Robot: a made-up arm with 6 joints.
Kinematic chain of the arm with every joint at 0, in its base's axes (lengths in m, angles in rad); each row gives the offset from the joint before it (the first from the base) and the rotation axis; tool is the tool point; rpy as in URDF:
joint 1: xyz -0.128 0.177 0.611 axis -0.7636 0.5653 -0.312
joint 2: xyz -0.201 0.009 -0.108 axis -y
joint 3: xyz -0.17 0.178 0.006 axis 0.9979 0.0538 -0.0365
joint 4: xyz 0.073 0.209 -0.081 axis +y
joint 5: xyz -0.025 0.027 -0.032 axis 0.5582 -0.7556 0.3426
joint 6: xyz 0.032 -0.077 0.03 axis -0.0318 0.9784 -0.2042
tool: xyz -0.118 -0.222 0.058 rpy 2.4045 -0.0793 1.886
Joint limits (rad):
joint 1: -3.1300..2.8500
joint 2: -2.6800..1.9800
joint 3: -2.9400..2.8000
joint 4: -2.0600..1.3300
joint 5: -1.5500..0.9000
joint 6: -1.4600..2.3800
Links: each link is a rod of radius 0.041 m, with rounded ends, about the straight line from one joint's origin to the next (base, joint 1, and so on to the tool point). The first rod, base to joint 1, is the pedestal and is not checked.
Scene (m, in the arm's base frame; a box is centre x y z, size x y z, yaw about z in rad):
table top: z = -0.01
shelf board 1: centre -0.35 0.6 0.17 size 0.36 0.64 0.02 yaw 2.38
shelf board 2: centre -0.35 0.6 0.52 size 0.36 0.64 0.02 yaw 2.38
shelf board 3: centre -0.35 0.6 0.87 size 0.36 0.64 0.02 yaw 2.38
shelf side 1: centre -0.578 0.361 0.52 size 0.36 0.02 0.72 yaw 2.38
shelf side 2: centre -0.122 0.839 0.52 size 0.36 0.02 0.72 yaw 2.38
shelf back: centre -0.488 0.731 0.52 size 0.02 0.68 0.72 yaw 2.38
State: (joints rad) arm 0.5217 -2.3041 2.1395 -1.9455 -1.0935 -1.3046
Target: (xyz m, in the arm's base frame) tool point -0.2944 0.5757 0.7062
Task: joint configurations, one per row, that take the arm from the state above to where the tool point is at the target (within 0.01 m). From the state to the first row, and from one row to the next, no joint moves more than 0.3 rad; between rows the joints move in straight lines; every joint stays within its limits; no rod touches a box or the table.
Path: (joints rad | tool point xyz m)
1: 0.3288 -2.2567 2.1120 -1.8331 -1.1043 -1.0724 | -0.0528 0.5250 0.5132
2: 0.1358 -2.2092 2.0844 -1.7207 -1.1150 -0.8403 | -0.0428 0.5176 0.6062
3: 0.0535 -2.0177 1.8583 -1.8460 -1.0737 -1.0845 | -0.1574 0.5727 0.6746
4: -0.0287 -1.8261 1.6322 -1.9713 -1.0323 -1.3287 | -0.2944 0.5757 0.7062

